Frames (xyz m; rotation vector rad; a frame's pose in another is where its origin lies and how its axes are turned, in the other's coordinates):
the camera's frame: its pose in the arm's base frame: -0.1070 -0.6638 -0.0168 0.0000 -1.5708 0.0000
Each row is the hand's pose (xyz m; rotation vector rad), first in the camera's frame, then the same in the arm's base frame.
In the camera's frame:
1: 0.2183 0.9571 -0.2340 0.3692 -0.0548 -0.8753
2: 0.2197 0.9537 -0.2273 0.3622 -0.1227 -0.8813
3: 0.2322 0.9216 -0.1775 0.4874 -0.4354 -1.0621
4: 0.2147 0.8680 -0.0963 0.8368 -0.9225 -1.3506
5: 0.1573 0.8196 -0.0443 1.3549 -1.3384 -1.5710
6: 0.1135 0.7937 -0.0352 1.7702 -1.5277 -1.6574
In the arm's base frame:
1: 0.1270 0.2933 0.2015 0.9780 -1.4943 -0.3977
2: 0.1203 0.2899 0.2029 0.9864 -1.5599 -0.4118
3: 0.0705 0.2578 0.2154 1.2801 -1.7920 -0.4748
4: -0.0107 0.2042 0.1979 1.9255 -2.0471 -0.4523
5: -0.0627 0.1558 0.1405 -2.3004 1.7310 0.1699
6: -0.0718 0.1299 0.0967 -2.2502 1.2638 -0.0741

